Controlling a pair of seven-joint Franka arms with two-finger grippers.
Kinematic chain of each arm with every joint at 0, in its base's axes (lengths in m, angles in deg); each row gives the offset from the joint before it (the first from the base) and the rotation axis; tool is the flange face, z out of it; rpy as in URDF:
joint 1: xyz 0 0 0.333 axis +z
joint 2: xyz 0 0 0 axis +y
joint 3: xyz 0 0 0.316 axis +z
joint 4: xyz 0.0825 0 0 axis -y
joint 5: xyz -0.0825 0 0.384 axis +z
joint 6: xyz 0 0 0 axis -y
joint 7: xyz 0.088 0 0 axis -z
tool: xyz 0 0 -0.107 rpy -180 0 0
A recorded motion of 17 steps. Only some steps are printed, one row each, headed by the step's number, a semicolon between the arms.
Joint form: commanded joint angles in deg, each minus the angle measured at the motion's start. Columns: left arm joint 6, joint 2, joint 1, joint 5, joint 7, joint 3, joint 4; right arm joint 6, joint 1, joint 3, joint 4, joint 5, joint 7, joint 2.
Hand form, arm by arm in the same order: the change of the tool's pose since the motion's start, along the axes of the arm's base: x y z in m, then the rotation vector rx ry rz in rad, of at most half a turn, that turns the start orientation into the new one. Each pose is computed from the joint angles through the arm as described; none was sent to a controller.
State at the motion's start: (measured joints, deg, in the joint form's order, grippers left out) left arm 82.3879 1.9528 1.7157 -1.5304 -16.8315 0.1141 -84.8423; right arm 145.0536 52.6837 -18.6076 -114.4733 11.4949 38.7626 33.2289
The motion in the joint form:
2: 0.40 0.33 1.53 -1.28 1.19 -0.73 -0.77; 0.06 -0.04 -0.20 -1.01 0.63 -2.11 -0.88
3: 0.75 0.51 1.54 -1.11 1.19 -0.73 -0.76; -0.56 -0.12 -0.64 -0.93 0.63 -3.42 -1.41
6: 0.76 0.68 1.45 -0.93 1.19 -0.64 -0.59; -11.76 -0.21 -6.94 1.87 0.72 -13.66 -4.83
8: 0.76 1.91 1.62 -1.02 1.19 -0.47 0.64; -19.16 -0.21 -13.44 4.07 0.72 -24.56 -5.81
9: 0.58 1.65 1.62 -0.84 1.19 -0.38 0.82; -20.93 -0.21 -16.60 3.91 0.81 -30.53 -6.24
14: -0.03 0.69 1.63 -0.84 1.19 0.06 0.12; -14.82 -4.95 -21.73 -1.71 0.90 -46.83 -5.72
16: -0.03 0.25 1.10 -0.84 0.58 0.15 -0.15; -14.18 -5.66 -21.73 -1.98 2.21 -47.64 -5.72
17: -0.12 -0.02 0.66 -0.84 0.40 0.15 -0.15; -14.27 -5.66 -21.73 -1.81 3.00 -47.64 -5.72
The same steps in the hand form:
2: 0.0022 0.0054 -0.0087 -0.0250 0.0105 -0.0075; -0.0017 -0.0051 0.0029 0.0061 0.0065 0.0211
3: 0.0038 0.0059 -0.0099 -0.0219 0.0075 -0.0069; 0.0016 -0.0085 0.0085 0.0065 0.0074 0.0357
6: 0.0047 0.0063 -0.0102 -0.0187 0.0075 -0.0068; 0.0349 -0.0538 0.0563 -0.0269 0.0795 0.1136
8: 0.0113 0.0098 -0.0123 -0.0203 0.0073 -0.0009; 0.0615 -0.1068 0.0852 -0.0556 0.1359 0.2004
9: 0.0096 0.0109 -0.0086 -0.0168 0.0029 0.0006; 0.0696 -0.1368 0.0937 -0.0630 0.1561 0.2496
14: 0.0030 0.0147 -0.0057 -0.0167 0.0090 0.0080; 0.0787 -0.2495 0.0739 -0.0880 0.1558 0.3512
16: 0.0009 0.0103 -0.0036 -0.0156 0.0065 0.0109; 0.0795 -0.2569 0.0729 -0.0717 0.1467 0.3377
17: -0.0006 0.0060 -0.0011 -0.0152 0.0035 0.0063; 0.0803 -0.2560 0.0739 -0.0614 0.1427 0.3293

